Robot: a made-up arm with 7 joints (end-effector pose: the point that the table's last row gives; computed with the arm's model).
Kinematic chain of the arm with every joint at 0, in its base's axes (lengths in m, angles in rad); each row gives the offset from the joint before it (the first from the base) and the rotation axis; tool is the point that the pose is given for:
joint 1: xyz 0 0 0.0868 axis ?
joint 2: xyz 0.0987 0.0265 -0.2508 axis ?
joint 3: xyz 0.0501 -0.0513 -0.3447 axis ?
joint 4: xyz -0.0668 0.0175 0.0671 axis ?
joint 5: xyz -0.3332 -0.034 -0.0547 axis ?
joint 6: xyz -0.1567 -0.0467 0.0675 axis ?
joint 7: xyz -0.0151 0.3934 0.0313 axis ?
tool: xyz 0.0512 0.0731 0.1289
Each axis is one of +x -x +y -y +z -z.
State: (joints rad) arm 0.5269 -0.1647 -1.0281 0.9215 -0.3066 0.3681 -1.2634
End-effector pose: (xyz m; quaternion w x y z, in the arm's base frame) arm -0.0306 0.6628 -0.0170 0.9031 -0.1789 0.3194 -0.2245
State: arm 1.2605 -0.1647 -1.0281 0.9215 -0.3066 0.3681 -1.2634
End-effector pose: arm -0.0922 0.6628 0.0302 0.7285 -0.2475 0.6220 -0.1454
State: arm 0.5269 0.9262 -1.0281 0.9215 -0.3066 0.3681 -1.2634
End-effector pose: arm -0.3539 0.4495 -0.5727 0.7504 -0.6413 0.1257 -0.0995
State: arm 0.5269 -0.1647 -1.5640 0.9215 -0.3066 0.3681 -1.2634
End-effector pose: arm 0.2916 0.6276 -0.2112 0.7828 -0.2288 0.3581 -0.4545
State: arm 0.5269 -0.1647 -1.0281 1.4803 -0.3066 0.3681 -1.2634
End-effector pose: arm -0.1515 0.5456 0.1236 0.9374 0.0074 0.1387 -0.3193
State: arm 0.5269 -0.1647 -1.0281 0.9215 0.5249 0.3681 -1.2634
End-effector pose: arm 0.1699 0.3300 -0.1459 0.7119 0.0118 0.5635 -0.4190
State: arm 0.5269 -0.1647 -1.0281 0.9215 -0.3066 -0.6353 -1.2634
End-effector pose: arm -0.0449 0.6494 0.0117 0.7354 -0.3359 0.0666 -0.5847
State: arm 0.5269 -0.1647 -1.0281 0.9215 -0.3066 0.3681 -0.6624
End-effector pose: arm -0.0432 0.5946 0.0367 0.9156 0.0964 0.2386 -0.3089
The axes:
joint 1: +y
joint 2: -x
joint 3: +z
joint 4: +x
joint 5: -z
joint 6: +y
joint 7: +x

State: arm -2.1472 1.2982 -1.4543 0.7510 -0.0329 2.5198 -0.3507
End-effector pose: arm 0.3801 0.0974 0.9144 0.8719 0.2385 -0.4277 0.0031
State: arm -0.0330 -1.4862 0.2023 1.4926 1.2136 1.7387 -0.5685
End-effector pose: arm 0.1668 0.1169 -0.1419 0.1942 -0.5638 -0.2635 -0.7583
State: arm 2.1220 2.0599 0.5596 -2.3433 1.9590 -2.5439 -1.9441
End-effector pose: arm -0.2350 -0.2833 0.0846 0.4729 0.5969 -0.2404 -0.6019
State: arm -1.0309 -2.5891 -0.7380 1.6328 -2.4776 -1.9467 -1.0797
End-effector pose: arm -0.6624 0.1772 0.1939 0.5242 -0.4633 -0.1776 0.6921
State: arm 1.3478 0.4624 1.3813 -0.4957 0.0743 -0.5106 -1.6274
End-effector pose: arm -0.5657 -0.5840 0.3005 0.6520 -0.2862 -0.2898 0.6395
